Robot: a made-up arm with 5 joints. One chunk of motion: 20 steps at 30 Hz.
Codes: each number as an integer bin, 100 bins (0 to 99) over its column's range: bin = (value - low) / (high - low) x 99, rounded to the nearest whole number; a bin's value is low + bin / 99 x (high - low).
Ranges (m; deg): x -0.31..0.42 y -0.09..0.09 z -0.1..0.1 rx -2..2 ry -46..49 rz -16..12
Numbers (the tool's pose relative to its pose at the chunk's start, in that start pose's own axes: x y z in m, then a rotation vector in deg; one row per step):
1: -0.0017 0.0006 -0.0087 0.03 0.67 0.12
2: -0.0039 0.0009 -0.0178 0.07 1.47 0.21
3: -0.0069 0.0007 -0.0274 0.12 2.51 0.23
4: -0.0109 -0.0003 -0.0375 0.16 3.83 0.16
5: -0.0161 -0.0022 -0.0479 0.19 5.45 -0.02
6: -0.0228 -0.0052 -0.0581 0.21 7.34 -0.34
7: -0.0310 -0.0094 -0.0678 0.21 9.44 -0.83
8: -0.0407 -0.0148 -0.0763 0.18 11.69 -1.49
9: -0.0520 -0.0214 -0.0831 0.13 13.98 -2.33
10: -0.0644 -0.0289 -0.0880 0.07 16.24 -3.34
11: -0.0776 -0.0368 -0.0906 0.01 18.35 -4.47
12: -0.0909 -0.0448 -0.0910 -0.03 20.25 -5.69
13: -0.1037 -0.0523 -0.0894 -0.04 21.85 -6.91
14: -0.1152 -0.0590 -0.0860 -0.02 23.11 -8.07
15: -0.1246 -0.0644 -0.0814 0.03 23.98 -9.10
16: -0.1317 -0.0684 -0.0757 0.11 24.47 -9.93
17: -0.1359 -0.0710 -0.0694 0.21 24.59 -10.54
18: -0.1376 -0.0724 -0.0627 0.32 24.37 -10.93
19: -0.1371 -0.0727 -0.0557 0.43 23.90 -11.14
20: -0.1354 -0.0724 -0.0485 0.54 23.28 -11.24
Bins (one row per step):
1: 42 50 45 50 49 57
2: 42 50 41 51 49 57
3: 41 50 36 52 51 57
4: 41 49 31 53 52 57
5: 40 48 26 54 54 57
6: 39 47 21 55 56 55
7: 38 44 16 55 58 54
8: 37 41 12 54 60 51
9: 35 38 8 53 63 48
10: 33 34 6 51 65 45
11: 32 29 5 50 67 41
12: 30 25 4 49 69 36
13: 28 21 5 49 71 32
14: 26 17 7 49 72 28
15: 25 14 9 50 73 24
16: 24 12 12 52 73 21
17: 24 10 15 55 74 19
18: 23 10 18 57 73 18
19: 23 10 22 60 73 17
20: 24 10 25 63 72 17

